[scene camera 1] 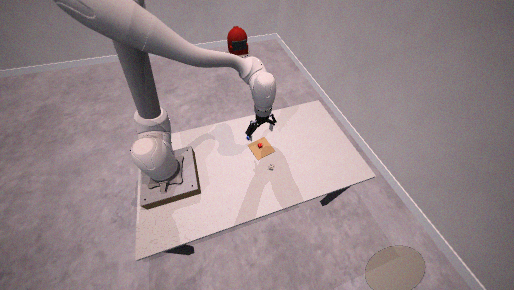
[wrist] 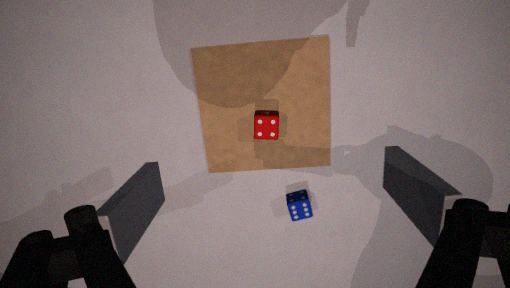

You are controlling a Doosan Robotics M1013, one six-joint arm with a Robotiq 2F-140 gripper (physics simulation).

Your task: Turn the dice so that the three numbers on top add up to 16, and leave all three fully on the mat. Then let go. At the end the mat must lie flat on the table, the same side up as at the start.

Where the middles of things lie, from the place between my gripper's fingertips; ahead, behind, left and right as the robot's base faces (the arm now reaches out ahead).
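Labels:
Tan mat (wrist: 292, 76): 1 cm ahead of my hand, 15 cm below it. Red die (wrist: 266, 123): my hand 1 cm to the right of it, 13 cm above it.

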